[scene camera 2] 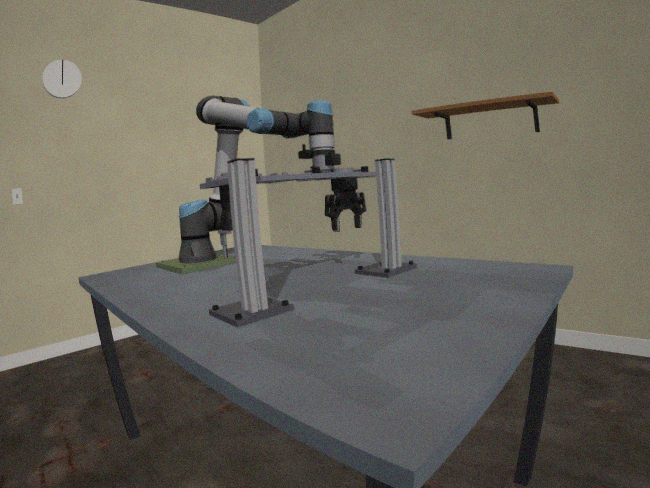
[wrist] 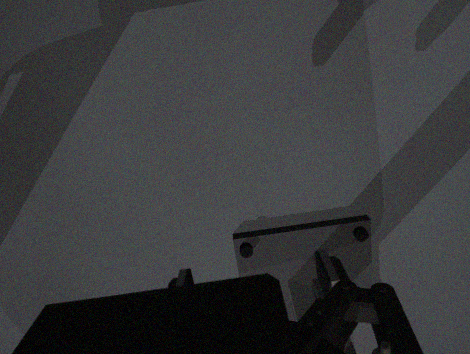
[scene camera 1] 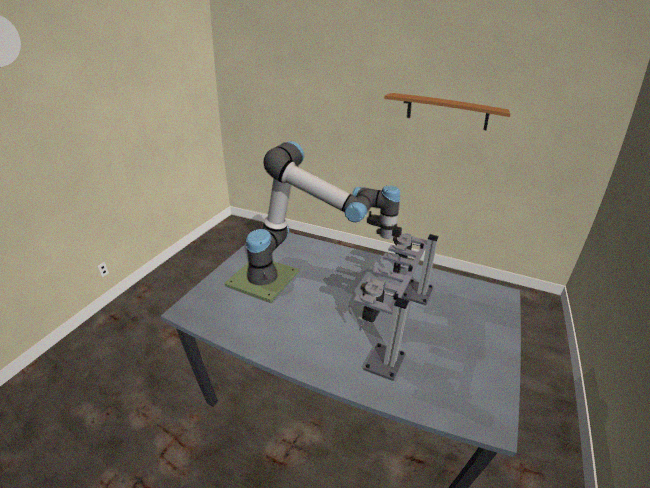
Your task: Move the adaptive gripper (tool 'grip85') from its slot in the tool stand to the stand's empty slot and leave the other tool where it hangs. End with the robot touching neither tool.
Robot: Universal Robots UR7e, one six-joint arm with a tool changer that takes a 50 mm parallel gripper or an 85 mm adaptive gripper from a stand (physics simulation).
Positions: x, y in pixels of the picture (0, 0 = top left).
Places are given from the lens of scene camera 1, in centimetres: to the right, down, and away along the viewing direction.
tool stand [scene camera 1: 384, 361]: 22, 44, 123
